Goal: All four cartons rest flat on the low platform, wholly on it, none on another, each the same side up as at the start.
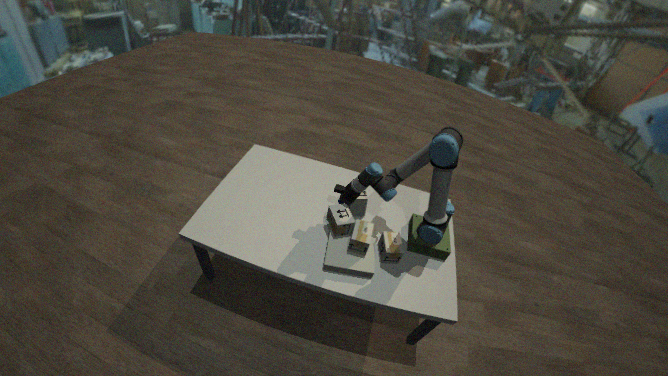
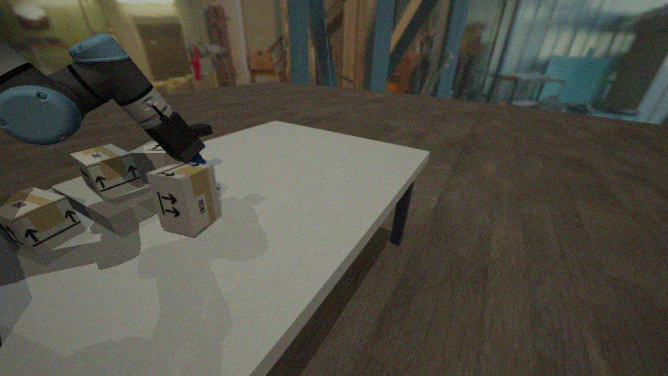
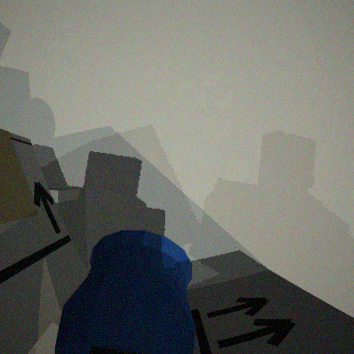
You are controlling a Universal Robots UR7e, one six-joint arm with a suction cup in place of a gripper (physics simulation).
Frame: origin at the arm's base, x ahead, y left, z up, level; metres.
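Seen in the pictures: hand at its tool point: (image 1: pixel 340 202) (image 3: pixel 139 271).
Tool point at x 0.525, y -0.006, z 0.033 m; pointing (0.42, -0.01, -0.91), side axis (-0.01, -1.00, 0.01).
A point is followed by its place in that frame.
Four taped cartons stand near the low grey platform (image 1: pixel 343 264) {x 0.412, y 0.339, z -0.023 m} (image 2: pixel 112 217) {x 0.313, y 0.022, z -0.026 m}. One carton (image 1: pixel 361 233) {x 0.375, y 0.204, z 0.074 m} (image 2: pixel 106 170) {x 0.357, y 0.117, z 0.048 m} rests on the platform. A second carton (image 1: pixel 390 244) {x 0.217, y 0.176, z 0.024 m} (image 2: pixel 39 217) {x 0.214, y 0.088, z 0.006 m} sits on the table to the right of it. A third carton (image 1: pixel 340 218) (image 2: pixel 184 198) {x 0.414, y -0.137, z 0.030 m} (image 3: pixel 267 316) {x 0.489, y -0.079, z 0.000 m} stands at the platform's far corner, its arrows pointing sideways. The fourth carton (image 1: pixel 361 200) (image 2: pixel 144 148) lies behind it, partly hidden by the arm. My blue suction cup (image 1: pixel 344 201) {x 0.525, y -0.006, z 0.033 m} (image 2: pixel 197 159) (image 3: pixel 133 281) sits tilted, low at the third carton's far top edge. I see nothing lifted by it.
The white table (image 1: pixel 270 196) {x 0.931, y 0.014, z -0.071 m} (image 2: pixel 303 177) {x 0.777, y -0.150, z -0.071 m} carries everything. The arm's green base (image 1: pixel 429 238) stands at the table's right end, close to the second carton. The table edges drop to a wooden floor.
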